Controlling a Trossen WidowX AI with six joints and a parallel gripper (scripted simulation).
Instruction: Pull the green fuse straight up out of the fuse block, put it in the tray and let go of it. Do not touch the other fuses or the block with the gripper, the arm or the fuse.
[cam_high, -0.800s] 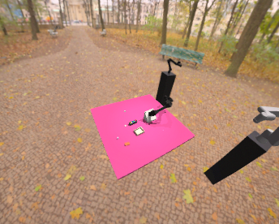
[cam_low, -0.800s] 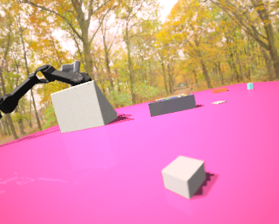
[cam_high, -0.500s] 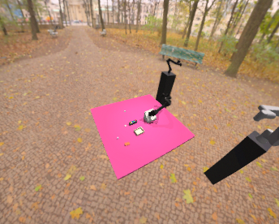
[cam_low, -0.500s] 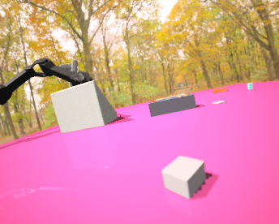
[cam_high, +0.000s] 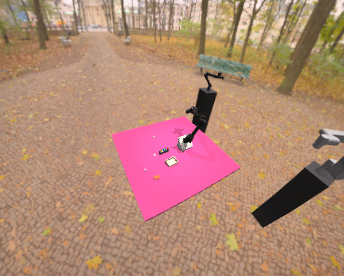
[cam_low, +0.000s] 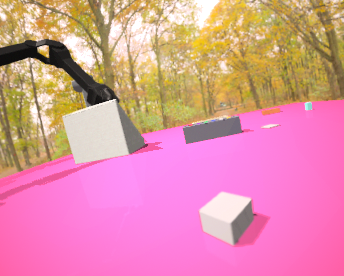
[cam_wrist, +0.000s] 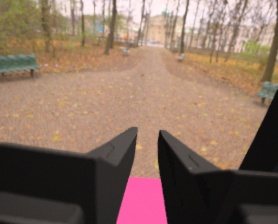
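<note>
My gripper tip is 56 cm short of the green fuse, 46 cm to the right of it and 28 cm above it. The rest, counted from my gripper tip: grey cube (61 cm ahead, 30 cm below, 14 cm to the left); purple fuse (55 cm ahead, 45 cm to the left, 28 cm below); blue fuse (58 cm ahead, 46 cm to the left, 28 cm below).
</note>
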